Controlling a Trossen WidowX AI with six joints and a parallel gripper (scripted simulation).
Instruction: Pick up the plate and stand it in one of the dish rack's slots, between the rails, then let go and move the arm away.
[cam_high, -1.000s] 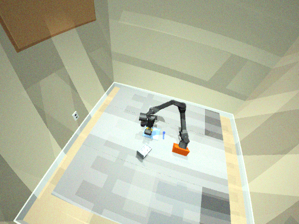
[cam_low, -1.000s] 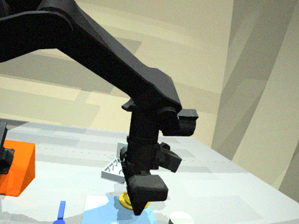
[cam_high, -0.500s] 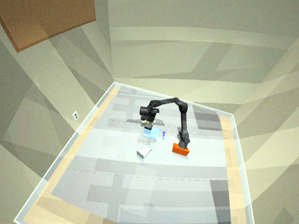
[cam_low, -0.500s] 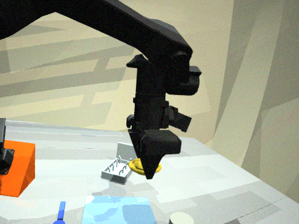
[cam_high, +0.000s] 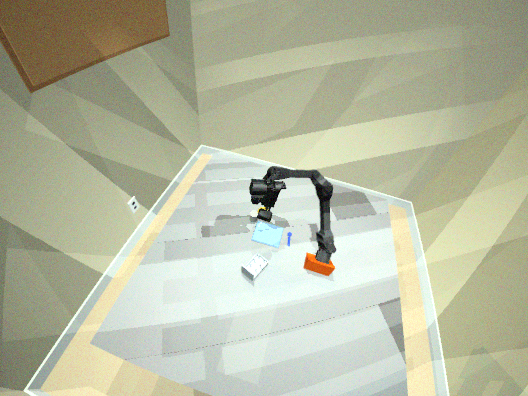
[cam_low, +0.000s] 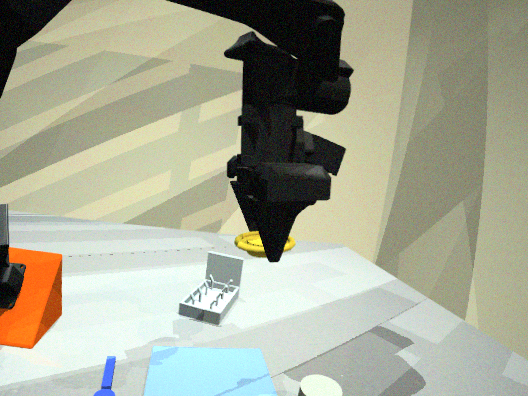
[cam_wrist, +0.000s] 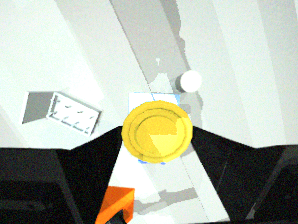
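My gripper tip is 200 mm to the right of the grey dish rack, 150 mm above it and 30 mm past it. From my gripper tip the other things lie so: white cup (150 mm below, 80 mm to the right, 60 mm ahead); light blue mat (170 mm below, 40 mm behind, 10 mm to the right); yellow plate (10 mm above).
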